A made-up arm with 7 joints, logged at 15 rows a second.
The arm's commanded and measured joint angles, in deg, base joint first. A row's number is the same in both.
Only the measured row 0 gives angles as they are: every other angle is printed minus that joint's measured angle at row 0.
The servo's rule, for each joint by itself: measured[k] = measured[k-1] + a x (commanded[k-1-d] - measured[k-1]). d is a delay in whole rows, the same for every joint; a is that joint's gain. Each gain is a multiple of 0.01, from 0.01 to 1. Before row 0 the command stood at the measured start. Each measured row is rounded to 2 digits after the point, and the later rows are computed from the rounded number. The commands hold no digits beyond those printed.
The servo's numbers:
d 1
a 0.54 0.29 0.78 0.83 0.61 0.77 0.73
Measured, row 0:
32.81, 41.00, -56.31, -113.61, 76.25, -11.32, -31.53
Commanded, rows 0 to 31:
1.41, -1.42, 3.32, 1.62, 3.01, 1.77, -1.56
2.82, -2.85, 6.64, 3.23, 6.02, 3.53, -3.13
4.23, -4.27, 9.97, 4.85, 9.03, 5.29, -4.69
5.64, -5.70, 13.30, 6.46, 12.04, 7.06, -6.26
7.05, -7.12, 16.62, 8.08, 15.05, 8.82, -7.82
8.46, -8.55, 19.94, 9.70, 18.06, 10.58, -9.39
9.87, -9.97, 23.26, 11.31, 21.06, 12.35, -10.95
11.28, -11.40, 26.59, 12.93, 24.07, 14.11, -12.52
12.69, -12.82, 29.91, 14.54, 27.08, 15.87, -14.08
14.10, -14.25, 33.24, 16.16, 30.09, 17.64, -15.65
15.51, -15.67, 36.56, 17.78, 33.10, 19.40, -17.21
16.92, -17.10, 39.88, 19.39, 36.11, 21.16, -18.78
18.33, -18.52, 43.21, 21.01, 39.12, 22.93, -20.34
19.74, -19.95, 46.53, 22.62, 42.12, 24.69, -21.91
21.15, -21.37, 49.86, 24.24, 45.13, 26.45, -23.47
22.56, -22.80, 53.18, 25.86, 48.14, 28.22, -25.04
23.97, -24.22, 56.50, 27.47, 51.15, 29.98, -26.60
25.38, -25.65, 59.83, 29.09, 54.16, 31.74, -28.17
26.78, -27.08, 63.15, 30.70, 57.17, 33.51, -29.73
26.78, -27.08, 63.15, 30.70, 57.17, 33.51, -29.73
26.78, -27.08, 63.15, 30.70, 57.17, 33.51, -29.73
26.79, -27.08, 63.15, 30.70, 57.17, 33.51, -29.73
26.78, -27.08, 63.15, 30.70, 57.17, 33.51, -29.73
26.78, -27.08, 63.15, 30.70, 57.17, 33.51, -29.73
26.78, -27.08, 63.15, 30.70, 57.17, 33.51, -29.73
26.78, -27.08, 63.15, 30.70, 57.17, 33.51, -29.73
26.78, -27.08, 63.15, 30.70, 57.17, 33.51, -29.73
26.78, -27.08, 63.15, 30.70, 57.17, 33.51, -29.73
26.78, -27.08, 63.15, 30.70, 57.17, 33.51, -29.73
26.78, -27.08, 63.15, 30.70, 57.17, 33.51, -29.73
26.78, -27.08, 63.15, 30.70, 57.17, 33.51, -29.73
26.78, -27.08, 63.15, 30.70, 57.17, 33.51, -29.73
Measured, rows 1 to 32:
0.00, 0.00, 0.00, 0.00, 0.00, 0.00, 0.00
0.76, -0.41, 2.59, 1.34, 1.84, 1.36, -1.14
1.87, -1.12, 5.75, 2.91, 4.39, 3.03, -2.59
3.14, -2.03, 9.04, 4.52, 7.22, 4.77, -4.12
4.49, -3.09, 12.36, 6.13, 10.16, 6.53, -5.68
5.87, -4.26, 15.68, 7.75, 13.14, 8.29, -7.24
7.27, -5.50, 19.00, 9.37, 16.14, 10.05, -8.81
8.67, -6.80, 22.32, 10.98, 19.14, 11.82, -10.37
10.08, -8.13, 25.65, 12.60, 22.15, 13.58, -11.94
11.49, -9.49, 28.97, 14.21, 25.16, 15.34, -13.50
12.90, -10.87, 32.30, 15.83, 28.17, 17.11, -15.07
14.31, -12.26, 35.62, 17.45, 31.18, 18.87, -16.63
15.72, -13.66, 38.94, 19.06, 34.19, 20.63, -18.20
17.13, -15.07, 42.27, 20.68, 37.20, 22.40, -19.76
18.54, -16.49, 45.59, 22.29, 40.20, 24.16, -21.33
19.95, -17.91, 48.92, 23.91, 43.21, 25.92, -22.89
21.36, -19.33, 52.24, 25.53, 46.22, 27.69, -24.46
22.77, -20.75, 55.56, 27.14, 49.23, 29.45, -26.02
24.18, -22.17, 58.89, 28.76, 52.24, 31.21, -27.59
25.58, -23.59, 62.21, 30.37, 55.25, 32.98, -29.15
26.23, -24.60, 62.94, 30.64, 56.42, 33.39, -29.57
26.53, -25.32, 63.10, 30.69, 56.88, 33.48, -29.69
26.67, -25.83, 63.14, 30.70, 57.06, 33.50, -29.72
26.73, -26.19, 63.15, 30.70, 57.13, 33.51, -29.73
26.76, -26.45, 63.15, 30.70, 57.15, 33.51, -29.73
26.77, -26.63, 63.15, 30.70, 57.16, 33.51, -29.73
26.78, -26.76, 63.15, 30.70, 57.17, 33.51, -29.73
26.78, -26.85, 63.15, 30.70, 57.17, 33.51, -29.73
26.78, -26.92, 63.15, 30.70, 57.17, 33.51, -29.73
26.78, -26.97, 63.15, 30.70, 57.17, 33.51, -29.73
26.78, -27.00, 63.15, 30.70, 57.17, 33.51, -29.73
26.78, -27.02, 63.15, 30.70, 57.17, 33.51, -29.73

